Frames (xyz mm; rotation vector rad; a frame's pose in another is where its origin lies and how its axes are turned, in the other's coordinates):
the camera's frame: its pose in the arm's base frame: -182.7 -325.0 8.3 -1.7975 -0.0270 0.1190
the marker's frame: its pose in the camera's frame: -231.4 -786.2 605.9 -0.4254 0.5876 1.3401
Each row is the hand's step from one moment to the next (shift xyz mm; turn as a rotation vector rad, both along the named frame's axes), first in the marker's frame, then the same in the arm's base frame.
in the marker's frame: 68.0 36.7 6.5 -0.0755 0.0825 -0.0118
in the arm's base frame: -26.2 -51.1 -52.2 -0.0930 0.0438 0.0456
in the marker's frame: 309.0 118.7 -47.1 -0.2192 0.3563 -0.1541
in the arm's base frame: -75.1 -276.8 -171.8 -0.3911 0.0415 0.2099
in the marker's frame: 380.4 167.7 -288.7 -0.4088 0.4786 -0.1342
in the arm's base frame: -124.7 -489.2 -36.5 -0.5384 0.1898 0.2972
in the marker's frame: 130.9 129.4 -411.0 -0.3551 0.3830 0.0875
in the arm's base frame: -128.7 -372.2 218.4 -0.4255 0.2972 0.1051
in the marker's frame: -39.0 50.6 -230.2 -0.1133 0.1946 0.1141
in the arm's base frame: -66.6 -120.4 195.3 -0.2032 0.1437 -0.0422
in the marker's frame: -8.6 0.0 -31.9 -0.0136 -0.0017 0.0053
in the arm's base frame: -2.8 -13.7 30.0 0.0000 0.0139 0.0046
